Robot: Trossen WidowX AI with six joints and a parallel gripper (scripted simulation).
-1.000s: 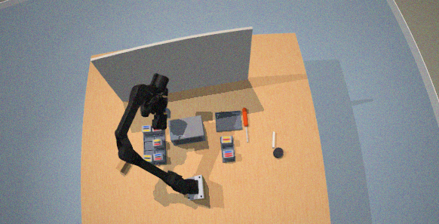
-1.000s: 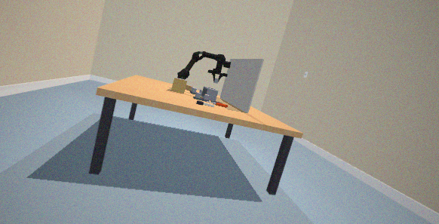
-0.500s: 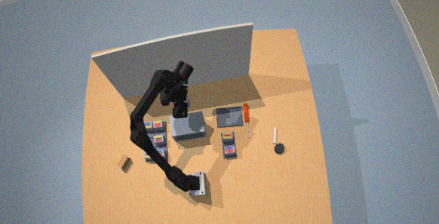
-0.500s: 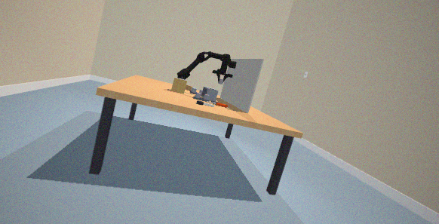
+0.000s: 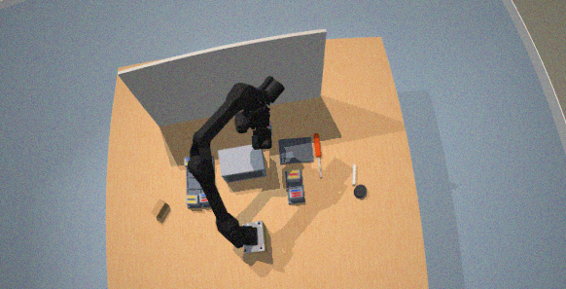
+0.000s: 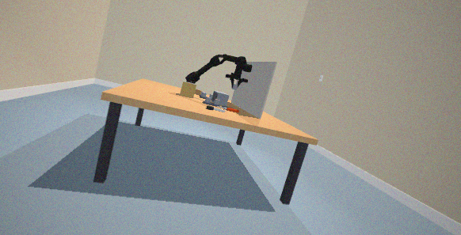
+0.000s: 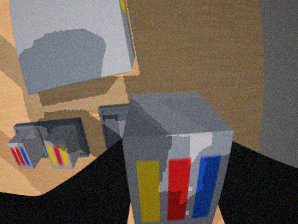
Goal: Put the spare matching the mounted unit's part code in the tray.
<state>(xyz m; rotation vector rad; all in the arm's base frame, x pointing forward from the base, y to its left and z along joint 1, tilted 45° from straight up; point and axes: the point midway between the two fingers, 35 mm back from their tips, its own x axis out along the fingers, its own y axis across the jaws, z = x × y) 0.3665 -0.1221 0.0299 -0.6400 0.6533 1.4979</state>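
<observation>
Right now the dark grey tray is 20 mm behind my gripper tip, 110 mm to the right of it and 170 mm below it. Round my gripper tip: tall grey panel (170 mm ahead, 130 mm to the left, 60 mm above); then mounted unit (80 mm behind, 100 mm to the left, 120 mm below); then grey spare (20 mm above).
</observation>
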